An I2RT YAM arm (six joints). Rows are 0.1 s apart.
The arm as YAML. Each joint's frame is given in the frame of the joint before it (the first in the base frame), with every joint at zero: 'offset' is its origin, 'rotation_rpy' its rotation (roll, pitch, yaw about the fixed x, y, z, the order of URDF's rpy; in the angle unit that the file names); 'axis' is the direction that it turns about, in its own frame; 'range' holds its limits. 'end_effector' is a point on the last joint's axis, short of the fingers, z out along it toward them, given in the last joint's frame.
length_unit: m
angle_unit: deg
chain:
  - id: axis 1
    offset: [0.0, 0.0, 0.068]
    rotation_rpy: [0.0, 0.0, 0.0]
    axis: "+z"
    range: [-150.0, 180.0]
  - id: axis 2
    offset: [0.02, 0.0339, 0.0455]
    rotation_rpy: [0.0, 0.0, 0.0]
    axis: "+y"
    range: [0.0, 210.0]
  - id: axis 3
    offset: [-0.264, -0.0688, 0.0]
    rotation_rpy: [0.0, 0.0, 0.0]
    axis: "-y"
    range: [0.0, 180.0]
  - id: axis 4
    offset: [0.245, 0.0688, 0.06]
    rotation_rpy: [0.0, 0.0, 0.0]
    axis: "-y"
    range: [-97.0, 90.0]
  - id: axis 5
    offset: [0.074, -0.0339, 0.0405]
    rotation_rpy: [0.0, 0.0, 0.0]
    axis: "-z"
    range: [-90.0, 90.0]
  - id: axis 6
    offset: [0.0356, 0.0, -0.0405]
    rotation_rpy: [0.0, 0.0, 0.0]
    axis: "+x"
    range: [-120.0, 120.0]
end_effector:
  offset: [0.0, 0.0, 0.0]
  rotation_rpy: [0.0, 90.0, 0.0]
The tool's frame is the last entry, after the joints.
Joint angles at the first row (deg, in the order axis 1, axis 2, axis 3, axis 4, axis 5, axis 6):
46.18 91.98 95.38 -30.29 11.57 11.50
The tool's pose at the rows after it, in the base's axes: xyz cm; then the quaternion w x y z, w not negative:
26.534 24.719 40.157 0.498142 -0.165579 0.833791 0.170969
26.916 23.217 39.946 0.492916 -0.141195 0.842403 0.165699
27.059 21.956 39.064 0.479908 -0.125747 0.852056 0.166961
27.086 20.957 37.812 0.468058 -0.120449 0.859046 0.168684
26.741 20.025 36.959 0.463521 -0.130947 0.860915 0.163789
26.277 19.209 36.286 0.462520 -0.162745 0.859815 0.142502
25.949 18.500 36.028 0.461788 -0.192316 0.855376 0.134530
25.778 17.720 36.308 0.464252 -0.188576 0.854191 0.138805
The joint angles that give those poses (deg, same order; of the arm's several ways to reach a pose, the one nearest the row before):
44.19 90.99 94.22 -30.37 12.53 14.05
42.01 89.55 92.64 -31.12 12.33 15.55
40.17 87.92 89.56 -31.16 11.00 16.96
38.70 86.30 85.60 -30.09 9.40 17.39
37.70 84.29 82.06 -29.23 8.20 15.80
37.01 82.44 79.25 -29.25 7.76 11.31
36.17 80.95 77.50 -29.27 6.11 7.48
35.08 79.64 76.89 -29.42 5.07 7.38

